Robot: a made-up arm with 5 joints.
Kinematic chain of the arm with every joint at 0, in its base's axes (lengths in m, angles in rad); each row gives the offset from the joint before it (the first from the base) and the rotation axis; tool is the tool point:
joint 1: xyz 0 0 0.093 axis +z
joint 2: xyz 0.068 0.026 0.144 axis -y
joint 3: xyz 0 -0.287 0.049 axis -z
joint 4: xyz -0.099 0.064 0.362 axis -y
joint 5: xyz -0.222 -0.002 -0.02 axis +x
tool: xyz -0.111 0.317 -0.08
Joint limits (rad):
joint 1: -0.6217..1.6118
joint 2: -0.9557..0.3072
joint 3: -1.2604..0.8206
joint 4: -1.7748..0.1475
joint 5: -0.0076..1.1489
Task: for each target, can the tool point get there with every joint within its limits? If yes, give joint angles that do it. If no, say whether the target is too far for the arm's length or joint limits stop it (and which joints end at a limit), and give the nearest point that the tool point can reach.
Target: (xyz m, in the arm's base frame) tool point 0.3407 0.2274 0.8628
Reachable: yes | joints 0.1455 -0.8566 0.1767 -0.5931 0.4612
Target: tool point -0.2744 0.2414 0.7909
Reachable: yes | joints -0.1702 0.1676 0.2046 -0.5596 0.3868
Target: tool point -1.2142 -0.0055 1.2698
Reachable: no: too far | nearest point -0.6778 -0.1001 0.8566 | short by 0.684 m
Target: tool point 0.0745 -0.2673 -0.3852
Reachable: no: joint limits stop it (at a limit: joint 1, joint 2, joint 4, joint 5) | nearest point 0.0796 -0.5062 0.3275 | short by 0.752 m
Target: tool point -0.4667 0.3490 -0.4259
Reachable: no: joint limits stop it (at a limit: joint 1, joint 2, joint 4, joint 5) | nearest point -0.4699 0.2331 0.3248 | short by 0.760 m
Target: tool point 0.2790 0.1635 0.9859
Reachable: yes | joints 0.3498 -0.6253 -0.2599 -1.1629 0.6003
